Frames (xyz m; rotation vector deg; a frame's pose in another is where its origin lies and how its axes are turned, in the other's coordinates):
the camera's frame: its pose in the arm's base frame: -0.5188 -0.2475 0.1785 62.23 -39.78 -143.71
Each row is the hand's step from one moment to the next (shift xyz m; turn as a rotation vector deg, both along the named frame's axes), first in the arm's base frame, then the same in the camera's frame.
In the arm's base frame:
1: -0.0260 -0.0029 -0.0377 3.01 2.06 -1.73
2: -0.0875 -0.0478 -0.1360 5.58 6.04 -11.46
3: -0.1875 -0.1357 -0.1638 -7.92 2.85 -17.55
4: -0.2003 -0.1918 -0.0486 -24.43 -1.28 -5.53
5: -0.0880 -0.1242 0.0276 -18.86 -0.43 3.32
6: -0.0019 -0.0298 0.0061 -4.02 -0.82 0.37
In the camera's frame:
1: 0.0407 -0.0208 -0.0039 -1.93 -2.37 -2.64
2: 0.1602 -0.0433 -0.0300 0.26 -10.76 -9.11
3: 0.2835 0.0048 0.0013 14.25 -12.75 -3.63
4: 0.2501 0.1134 0.0620 19.97 -4.32 14.54
5: 0.0996 0.1098 0.0441 10.68 0.36 15.89
6: 0.0115 0.0279 -0.0041 2.82 0.50 2.97

